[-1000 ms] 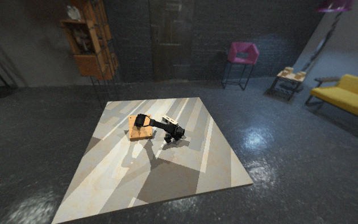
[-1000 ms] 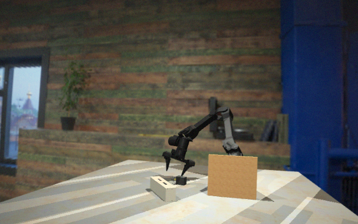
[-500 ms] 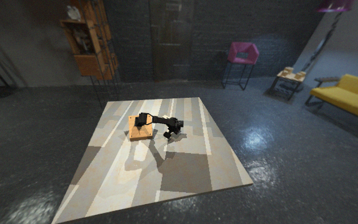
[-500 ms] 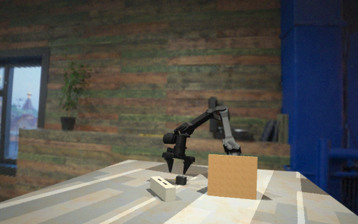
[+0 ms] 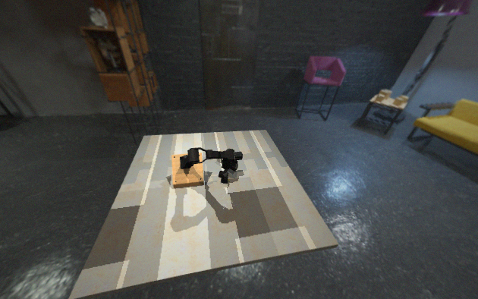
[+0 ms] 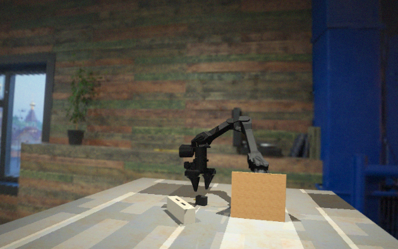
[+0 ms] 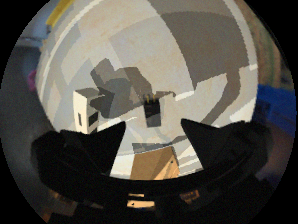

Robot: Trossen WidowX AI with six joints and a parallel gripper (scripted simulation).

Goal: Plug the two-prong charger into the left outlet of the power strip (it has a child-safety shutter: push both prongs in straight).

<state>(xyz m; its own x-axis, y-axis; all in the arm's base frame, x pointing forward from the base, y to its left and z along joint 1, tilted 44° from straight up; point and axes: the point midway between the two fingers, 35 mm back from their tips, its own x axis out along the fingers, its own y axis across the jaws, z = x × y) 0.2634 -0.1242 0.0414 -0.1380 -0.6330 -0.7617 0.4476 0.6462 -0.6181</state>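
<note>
My gripper tip is now 10 mm short of the charger and 50 mm above it.
</note>
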